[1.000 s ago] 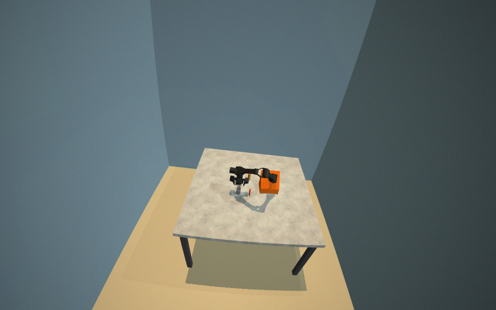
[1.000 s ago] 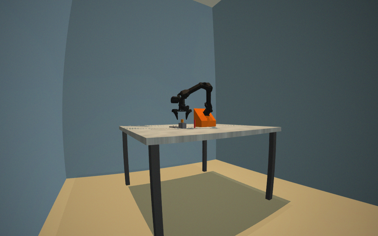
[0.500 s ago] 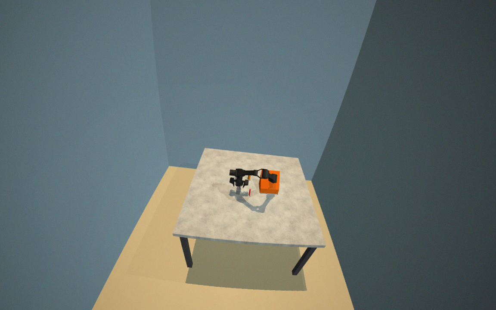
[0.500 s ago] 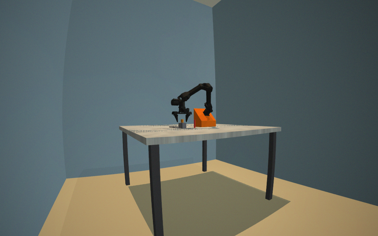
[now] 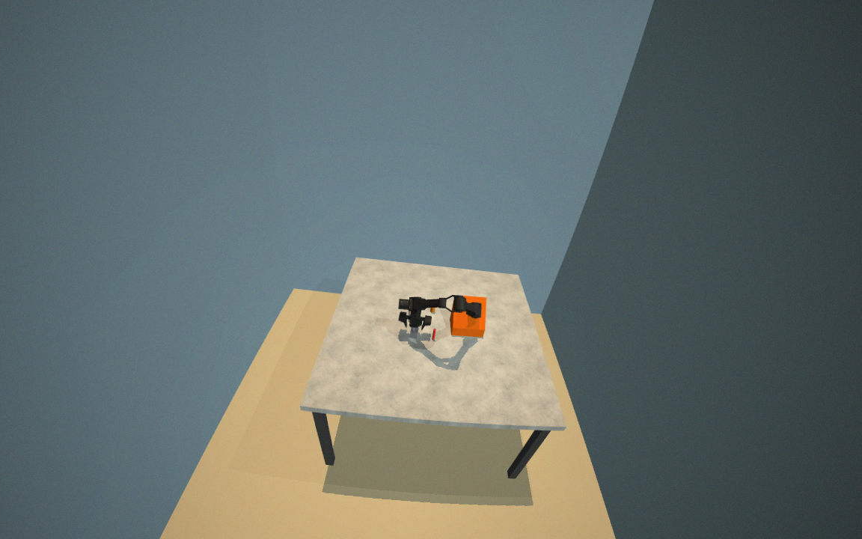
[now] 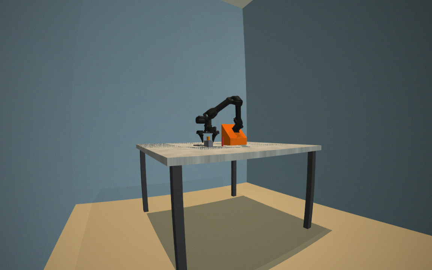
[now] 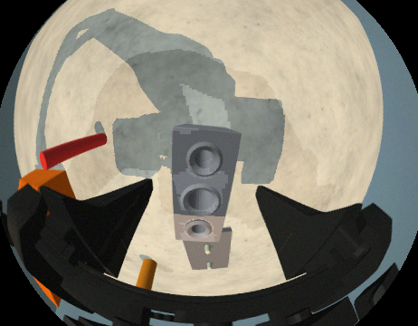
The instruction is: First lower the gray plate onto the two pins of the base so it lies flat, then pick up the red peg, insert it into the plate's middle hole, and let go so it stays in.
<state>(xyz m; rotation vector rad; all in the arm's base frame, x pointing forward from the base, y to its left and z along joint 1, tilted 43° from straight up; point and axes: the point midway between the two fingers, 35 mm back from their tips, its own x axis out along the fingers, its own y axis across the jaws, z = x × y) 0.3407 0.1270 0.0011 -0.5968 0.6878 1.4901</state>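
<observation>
My gripper tip is now right at the gray plate. The rest, counted from my gripper tip: red peg: 12 cm behind, 4 cm to the left, 1 cm above; then orange peg: 21 cm to the right, 11 cm behind, 1 cm above.
</observation>
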